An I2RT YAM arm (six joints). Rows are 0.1 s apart.
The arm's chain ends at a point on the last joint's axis. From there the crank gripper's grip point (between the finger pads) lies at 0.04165 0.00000 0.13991 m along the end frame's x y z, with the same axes.
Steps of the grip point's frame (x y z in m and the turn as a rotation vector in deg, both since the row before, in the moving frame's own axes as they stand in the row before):
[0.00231 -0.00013 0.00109 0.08 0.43 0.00]
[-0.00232 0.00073 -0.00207 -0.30 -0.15 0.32]
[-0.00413 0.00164 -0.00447 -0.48 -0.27 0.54]
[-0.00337 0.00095 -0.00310 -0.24 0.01 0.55]
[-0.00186 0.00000 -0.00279 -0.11 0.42 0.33]
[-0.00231 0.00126 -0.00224 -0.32 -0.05 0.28]
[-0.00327 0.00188 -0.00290 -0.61 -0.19 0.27]
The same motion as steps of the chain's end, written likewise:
[0.00126 0.00007 0.00141 0.08 0.43 0.00]
[-0.00195 -0.00023 -0.00218 -0.30 -0.15 0.32]
[-0.00346 0.00008 -0.00466 -0.48 -0.27 0.54]
[-0.00339 -0.00004 -0.00309 -0.24 0.01 0.55]
[-0.00288 -0.00051 -0.00248 -0.11 0.42 0.33]
[-0.00219 0.00028 -0.00227 -0.32 -0.05 0.28]
[-0.00280 0.00019 -0.00303 -0.61 -0.19 0.27]

